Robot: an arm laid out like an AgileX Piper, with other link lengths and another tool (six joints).
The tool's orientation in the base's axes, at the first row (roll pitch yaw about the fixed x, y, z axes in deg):
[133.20 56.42 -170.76]
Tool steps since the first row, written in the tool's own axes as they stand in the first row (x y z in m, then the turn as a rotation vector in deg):
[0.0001 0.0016 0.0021 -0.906 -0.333 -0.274]
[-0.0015 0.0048 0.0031 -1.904 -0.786 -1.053]
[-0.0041 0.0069 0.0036 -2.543 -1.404 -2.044]
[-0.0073 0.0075 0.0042 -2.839 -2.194 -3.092]
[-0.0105 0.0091 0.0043 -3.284 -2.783 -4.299]
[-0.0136 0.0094 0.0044 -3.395 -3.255 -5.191]
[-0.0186 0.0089 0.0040 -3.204 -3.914 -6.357]
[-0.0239 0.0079 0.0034 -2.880 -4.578 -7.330]
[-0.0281 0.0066 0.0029 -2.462 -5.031 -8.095]
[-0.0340 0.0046 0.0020 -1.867 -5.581 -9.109]
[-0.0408 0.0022 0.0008 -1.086 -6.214 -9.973]
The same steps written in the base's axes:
[-0.0003 0.0026 -0.0002 0.609 -0.334 0.724]
[-0.0012 0.0054 0.0020 1.128 -1.139 1.668]
[-0.0011 0.0073 0.0048 1.473 -2.244 2.326]
[0.0005 0.0084 0.0075 1.728 -3.524 2.651]
[0.0012 0.0097 0.0108 1.850 -4.804 3.242]
[0.0027 0.0102 0.0135 1.848 -5.791 3.481]
[0.0056 0.0100 0.0176 1.691 -7.134 3.498]
[0.0090 0.0094 0.0218 1.552 -8.336 3.329]
[0.0120 0.0087 0.0250 1.304 -9.256 3.088]
[0.0162 0.0073 0.0294 0.917 -10.449 2.754]
[0.0211 0.0055 0.0346 0.554 -11.585 2.175]

